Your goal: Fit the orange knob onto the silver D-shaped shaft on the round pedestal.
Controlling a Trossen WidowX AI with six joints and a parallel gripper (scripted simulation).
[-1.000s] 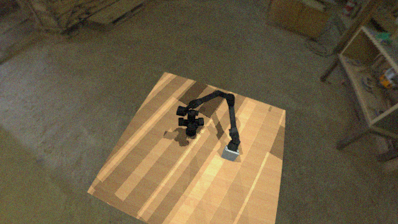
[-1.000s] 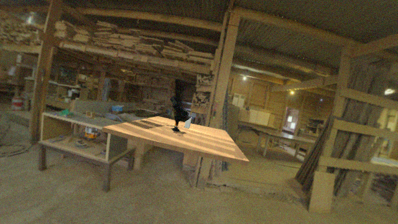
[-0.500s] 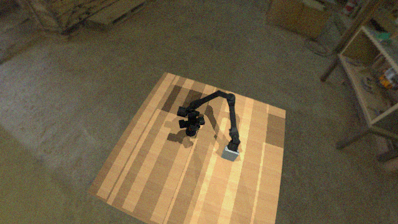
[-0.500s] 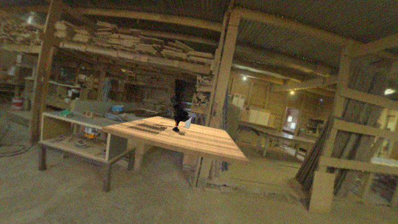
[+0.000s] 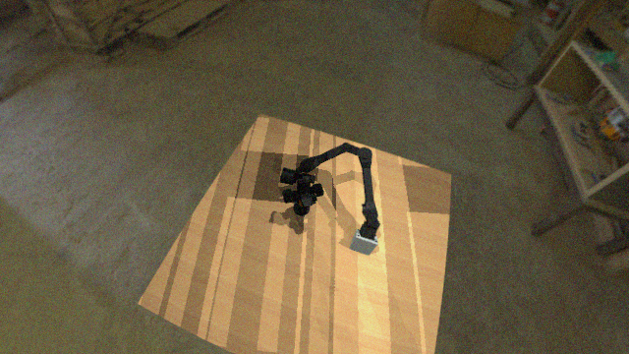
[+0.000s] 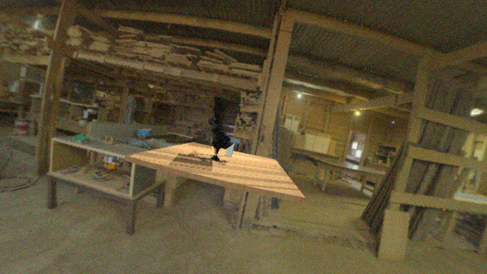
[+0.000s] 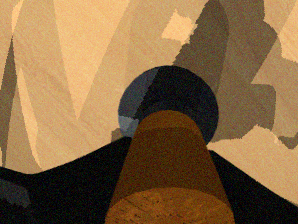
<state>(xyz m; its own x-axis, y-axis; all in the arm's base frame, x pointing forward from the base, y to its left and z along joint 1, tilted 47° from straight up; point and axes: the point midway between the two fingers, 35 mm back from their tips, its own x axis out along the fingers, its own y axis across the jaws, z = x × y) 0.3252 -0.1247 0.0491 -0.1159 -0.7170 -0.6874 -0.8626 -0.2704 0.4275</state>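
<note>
My gripper tip is now 4 cm above the dark pedestal. The rest, counted from my gripper tip: orange knob 3 cm above.
</note>
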